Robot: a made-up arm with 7 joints.
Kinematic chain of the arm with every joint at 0, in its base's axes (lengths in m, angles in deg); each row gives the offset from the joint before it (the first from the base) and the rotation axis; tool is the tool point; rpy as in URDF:
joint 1: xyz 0 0 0.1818 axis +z
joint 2: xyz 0 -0.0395 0.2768 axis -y
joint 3: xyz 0 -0.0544 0.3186 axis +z
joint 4: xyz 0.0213 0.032 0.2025 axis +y
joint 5: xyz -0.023 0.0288 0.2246 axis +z
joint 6: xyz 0 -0.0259 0.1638 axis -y
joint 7: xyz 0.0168 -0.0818 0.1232 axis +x
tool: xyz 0 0 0 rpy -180 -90 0
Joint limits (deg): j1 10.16..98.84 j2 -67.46..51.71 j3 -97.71..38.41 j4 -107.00..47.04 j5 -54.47..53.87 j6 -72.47..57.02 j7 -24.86..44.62
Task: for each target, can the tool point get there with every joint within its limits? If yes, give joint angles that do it. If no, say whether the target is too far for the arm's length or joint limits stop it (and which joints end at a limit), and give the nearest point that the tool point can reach.
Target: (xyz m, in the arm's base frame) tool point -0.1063 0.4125 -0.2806
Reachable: no: joint limits stop it (at a limit: joint 2, joint 3, joint 4, joint 5, joint 6) | nearest point -0.0933 0.3620 0.4296 | short by 0.712 m
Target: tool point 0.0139 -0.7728 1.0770
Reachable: yes | joints 84.04 40.00 -8.60 -33.77 12.09 -29.82 -1.24
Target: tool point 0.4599 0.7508 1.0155
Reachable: yes | joints 69.87 -57.97 -60.09 10.00 8.79 27.50 7.86
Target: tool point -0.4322 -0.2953 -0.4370
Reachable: no: joint limits stop it (at a limit: joint 2, joint 4, joint 5) | nearest point -0.3921 -0.2679 0.2771 | short by 0.716 m
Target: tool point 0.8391 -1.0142 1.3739
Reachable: no: too far | nearest point 0.4965 -0.6878 1.0703 | short by 0.562 m
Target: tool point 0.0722 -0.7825 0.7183
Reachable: yes | joints 71.12 38.63 21.32 -71.66 31.25 41.79 -1.72
